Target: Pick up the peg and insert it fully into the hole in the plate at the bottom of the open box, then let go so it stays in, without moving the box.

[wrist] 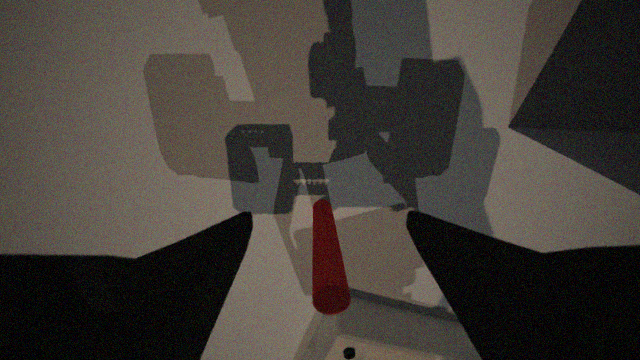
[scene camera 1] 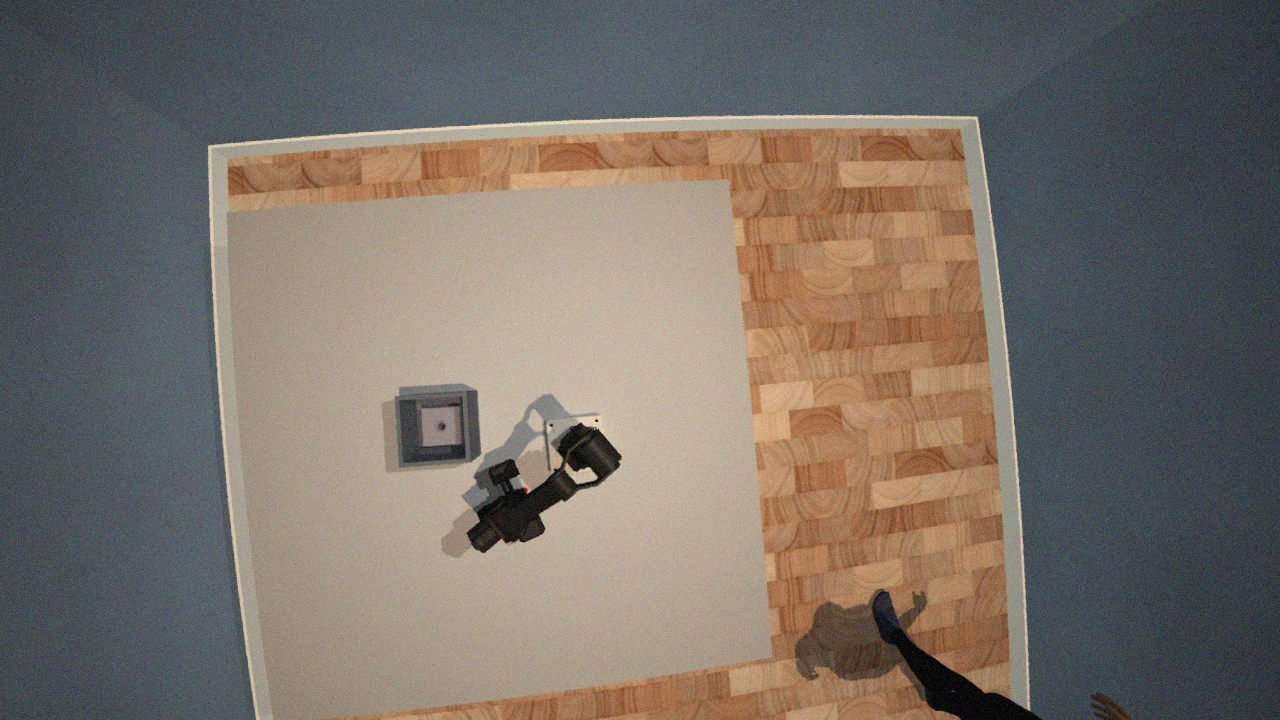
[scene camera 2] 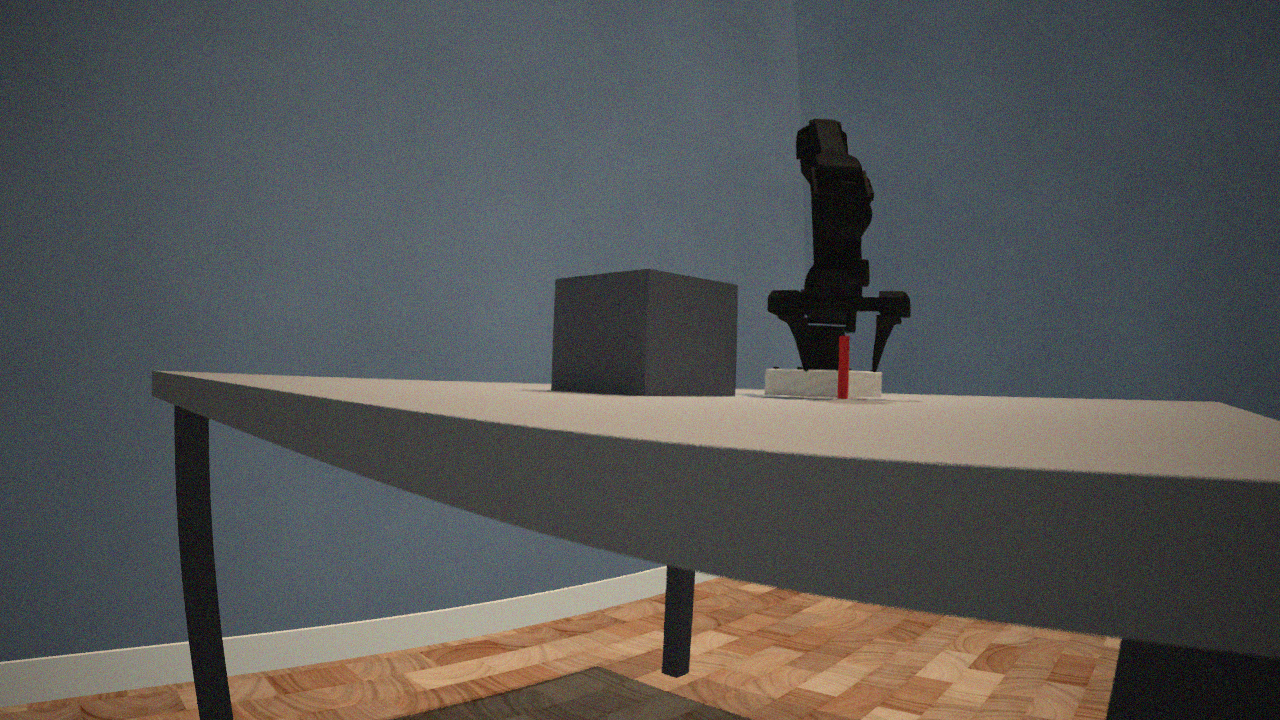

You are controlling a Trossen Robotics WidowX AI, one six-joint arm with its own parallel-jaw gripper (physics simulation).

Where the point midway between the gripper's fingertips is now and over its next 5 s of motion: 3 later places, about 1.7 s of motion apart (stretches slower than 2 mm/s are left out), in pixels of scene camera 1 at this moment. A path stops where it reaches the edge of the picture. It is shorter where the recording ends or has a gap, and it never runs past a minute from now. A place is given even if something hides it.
My gripper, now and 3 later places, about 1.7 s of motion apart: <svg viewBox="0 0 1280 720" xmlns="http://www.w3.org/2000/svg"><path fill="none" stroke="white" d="M519 493L514 507L462 436L440 433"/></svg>
